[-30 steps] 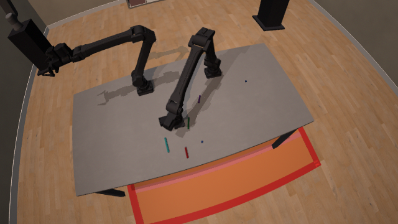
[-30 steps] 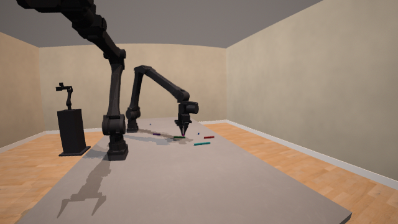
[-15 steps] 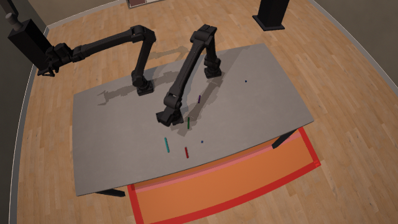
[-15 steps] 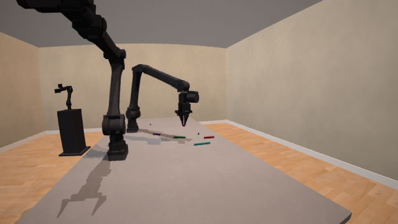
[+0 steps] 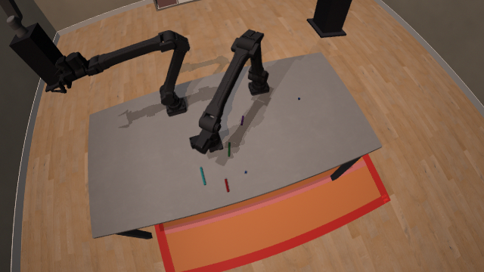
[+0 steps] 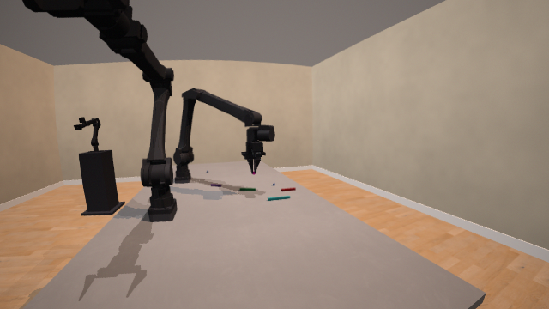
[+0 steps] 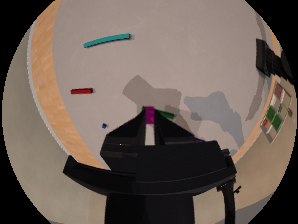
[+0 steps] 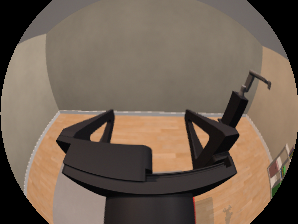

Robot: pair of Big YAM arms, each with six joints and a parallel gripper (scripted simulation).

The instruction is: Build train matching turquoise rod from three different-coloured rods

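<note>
Right now the magenta rod is right at my left hand. From my left hand the other things lie so: turquoise rod: 11 cm to the right, 10 cm below, 9 cm ahead; red rod: 17 cm ahead, 10 cm below; green rod: 10 cm below, 7 cm to the left, 2 cm behind.
</note>
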